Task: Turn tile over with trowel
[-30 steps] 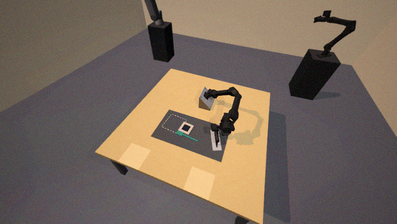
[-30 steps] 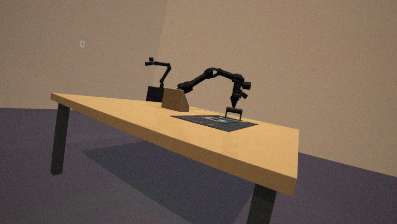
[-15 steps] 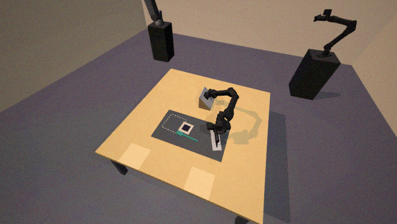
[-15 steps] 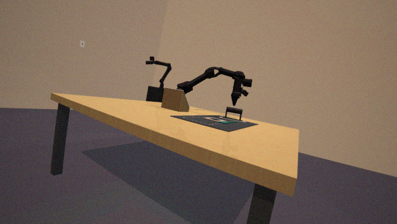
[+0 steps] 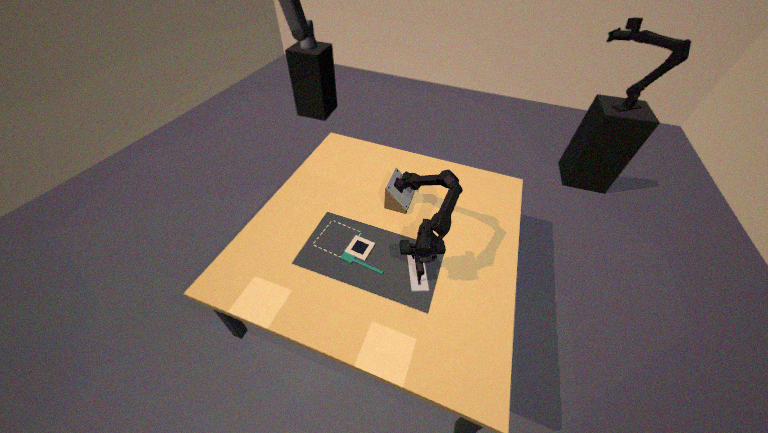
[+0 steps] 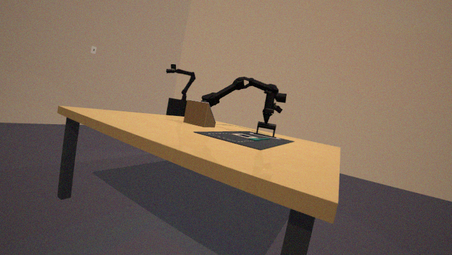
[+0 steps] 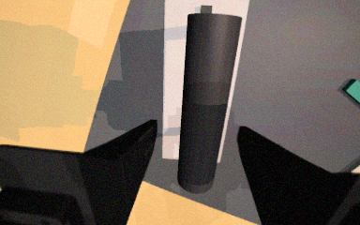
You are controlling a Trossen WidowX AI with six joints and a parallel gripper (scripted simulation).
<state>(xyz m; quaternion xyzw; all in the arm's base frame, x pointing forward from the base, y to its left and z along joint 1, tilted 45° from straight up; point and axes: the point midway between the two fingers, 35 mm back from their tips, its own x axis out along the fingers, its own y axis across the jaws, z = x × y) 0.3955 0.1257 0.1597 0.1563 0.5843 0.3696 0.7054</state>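
The trowel lies 30 mm ahead of my gripper tip, 10 mm to the left of it and 40 mm below it. Round my gripper tip: teal strip 60 mm ahead, 270 mm to the right, 80 mm below; tile 20 mm behind, 290 mm to the right, 80 mm below; dark grey mat 230 mm to the right, 100 mm below.
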